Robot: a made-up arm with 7 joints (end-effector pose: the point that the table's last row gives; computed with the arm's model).
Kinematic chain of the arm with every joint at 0, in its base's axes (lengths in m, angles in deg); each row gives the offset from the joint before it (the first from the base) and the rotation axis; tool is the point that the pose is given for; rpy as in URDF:
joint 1: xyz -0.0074 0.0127 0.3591 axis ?
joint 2: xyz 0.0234 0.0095 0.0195 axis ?
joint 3: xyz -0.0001 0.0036 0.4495 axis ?
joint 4: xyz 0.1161 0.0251 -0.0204 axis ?
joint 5: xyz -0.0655 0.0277 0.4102 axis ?
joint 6: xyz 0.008 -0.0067 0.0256 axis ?
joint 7: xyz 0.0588 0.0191 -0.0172 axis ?
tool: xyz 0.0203 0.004 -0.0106 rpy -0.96 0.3 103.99
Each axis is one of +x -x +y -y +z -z.
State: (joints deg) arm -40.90 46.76 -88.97 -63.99 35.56 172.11 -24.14
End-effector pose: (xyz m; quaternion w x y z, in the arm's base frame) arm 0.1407 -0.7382 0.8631 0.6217 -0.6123 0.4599 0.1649
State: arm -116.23 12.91 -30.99 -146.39 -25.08 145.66 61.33
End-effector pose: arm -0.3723 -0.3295 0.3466 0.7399 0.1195 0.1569 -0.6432
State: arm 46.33 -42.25 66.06 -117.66 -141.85 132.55 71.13
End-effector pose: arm -0.4328 0.4061 0.6769 0.3819 0.7537 0.5119 -0.1550
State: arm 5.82 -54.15 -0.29 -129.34 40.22 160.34 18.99
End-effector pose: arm 0.1748 0.0648 0.9605 0.6009 -0.1762 -0.6854 0.3716
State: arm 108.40 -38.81 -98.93 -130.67 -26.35 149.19 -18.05
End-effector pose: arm 0.5415 0.1078 0.5185 0.2857 -0.0309 -0.2480 0.9252
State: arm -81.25 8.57 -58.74 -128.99 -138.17 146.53 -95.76
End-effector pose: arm -0.3540 -0.3890 0.4761 0.0805 -0.6115 -0.0991 -0.7809
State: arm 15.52 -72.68 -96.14 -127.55 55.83 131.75 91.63
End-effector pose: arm -0.0084 -0.5491 0.4104 0.2631 0.6936 -0.4274 -0.5168
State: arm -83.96 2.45 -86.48 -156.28 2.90 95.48 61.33
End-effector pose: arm -0.3335 -0.1170 0.3523 0.3607 0.4840 -0.1388 -0.7851
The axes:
joint 1: +z
joint 2: +y
joint 3: +z
joint 4: -y
joint 5: +z
joint 6: -y
joint 7: -z

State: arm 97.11 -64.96 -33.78 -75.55 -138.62 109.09 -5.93
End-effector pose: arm 0.3243 -0.2632 1.1110 0.4391 -0.7502 0.0476 0.4921
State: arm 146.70 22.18 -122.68 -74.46 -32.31 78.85 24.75
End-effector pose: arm 0.2988 0.4213 1.0309 0.6180 -0.4418 0.0587 0.6476
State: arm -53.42 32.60 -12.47 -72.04 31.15 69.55 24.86
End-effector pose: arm 0.4765 -0.6807 0.5642 0.9292 0.3308 -0.1112 0.1216
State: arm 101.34 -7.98 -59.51 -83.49 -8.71 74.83 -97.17
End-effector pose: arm 0.3780 0.4133 0.9206 0.5111 -0.0397 -0.0128 -0.8585
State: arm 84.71 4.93 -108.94 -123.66 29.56 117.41 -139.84
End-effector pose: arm 0.5223 -0.0999 0.6009 0.2095 0.1029 0.1630 -0.9586
